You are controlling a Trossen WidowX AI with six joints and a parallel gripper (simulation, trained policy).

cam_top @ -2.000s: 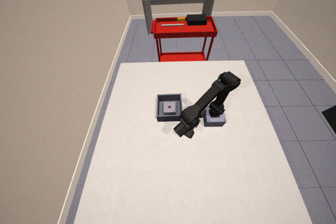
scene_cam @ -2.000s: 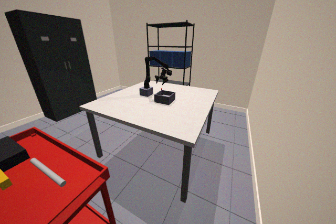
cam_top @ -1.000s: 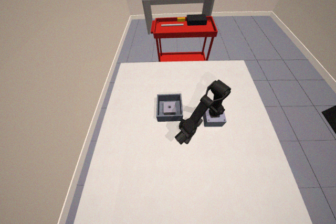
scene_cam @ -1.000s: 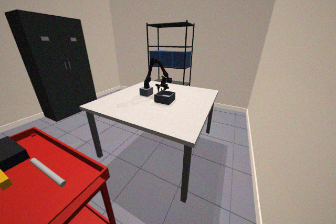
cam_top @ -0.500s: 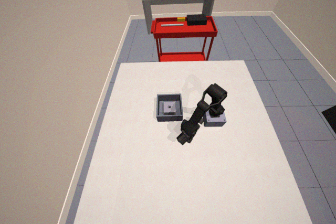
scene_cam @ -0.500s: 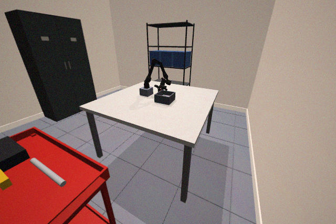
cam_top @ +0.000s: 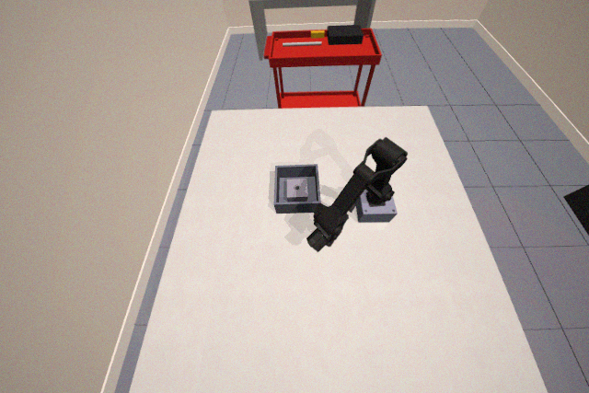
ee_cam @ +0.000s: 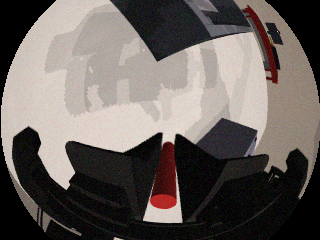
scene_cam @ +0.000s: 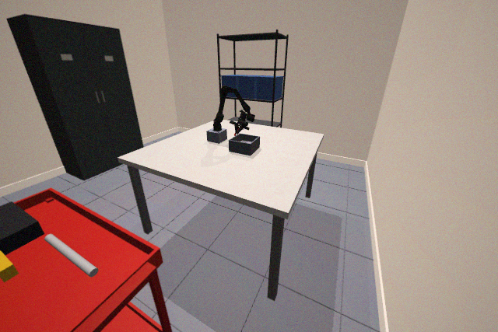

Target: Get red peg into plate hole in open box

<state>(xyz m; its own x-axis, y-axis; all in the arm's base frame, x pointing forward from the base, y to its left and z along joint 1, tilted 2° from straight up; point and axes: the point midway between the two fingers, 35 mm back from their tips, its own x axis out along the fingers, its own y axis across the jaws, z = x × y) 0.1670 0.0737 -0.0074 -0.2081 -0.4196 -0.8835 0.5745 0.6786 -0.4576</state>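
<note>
Now: gripper tip 150 mm short of the plate, 160 mm to the left of it and 20 mm above it. From my gripper tip the other things lie so: red peg 10 mm behind, 20 mm to the left, 20 mm above; then grey box 150 mm ahead, 160 mm to the right, 30 mm below.
</note>
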